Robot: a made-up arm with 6 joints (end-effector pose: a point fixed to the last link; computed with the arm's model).
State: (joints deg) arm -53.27 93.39 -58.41 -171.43 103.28 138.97
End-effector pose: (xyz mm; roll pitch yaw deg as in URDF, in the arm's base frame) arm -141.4 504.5 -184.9 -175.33 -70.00 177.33
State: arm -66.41 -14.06 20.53 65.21 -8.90 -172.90
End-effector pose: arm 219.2 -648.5 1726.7 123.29 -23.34 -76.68
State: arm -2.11 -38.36 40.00 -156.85 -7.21 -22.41
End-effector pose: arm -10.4 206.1 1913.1 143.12 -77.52 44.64
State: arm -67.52 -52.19 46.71 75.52 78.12 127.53
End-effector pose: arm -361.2 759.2 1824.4 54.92 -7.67 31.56
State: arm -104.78 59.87 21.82 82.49 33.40 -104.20
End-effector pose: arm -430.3 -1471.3 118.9 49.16 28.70 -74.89
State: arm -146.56 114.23 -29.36 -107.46 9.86 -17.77
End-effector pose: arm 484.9 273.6 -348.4 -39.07 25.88 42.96
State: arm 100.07 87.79 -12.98 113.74 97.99 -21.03
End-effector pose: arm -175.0 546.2 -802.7 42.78 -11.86 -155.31
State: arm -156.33 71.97 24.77 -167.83 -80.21 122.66
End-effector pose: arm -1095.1 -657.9 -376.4 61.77 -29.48 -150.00
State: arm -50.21 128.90 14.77 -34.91 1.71 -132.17
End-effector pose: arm -202.2 -16.9 -985.8 -11.20 62.12 120.46
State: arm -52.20 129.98 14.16 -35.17 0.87 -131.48
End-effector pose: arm -225.3 19.4 -976.4 -11.63 59.66 118.29
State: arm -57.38 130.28 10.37 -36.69 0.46 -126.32
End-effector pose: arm -263.2 106.1 -930.0 -13.78 54.97 114.43
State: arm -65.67 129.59 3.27 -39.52 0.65 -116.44
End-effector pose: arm -287.0 243.4 -836.3 -18.44 48.25 108.50
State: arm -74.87 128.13 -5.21 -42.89 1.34 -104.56
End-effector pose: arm -267.4 386.0 -712.9 -24.69 41.25 101.83
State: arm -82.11 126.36 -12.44 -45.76 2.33 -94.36
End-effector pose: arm -222.2 482.5 -601.9 -30.37 36.10 96.79
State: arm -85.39 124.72 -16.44 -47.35 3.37 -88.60
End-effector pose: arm -193.9 516.3 -543.4 -33.51 34.23 95.10
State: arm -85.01 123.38 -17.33 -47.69 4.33 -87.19
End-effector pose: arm -195.6 504.5 -539.1 -33.90 35.26 96.53
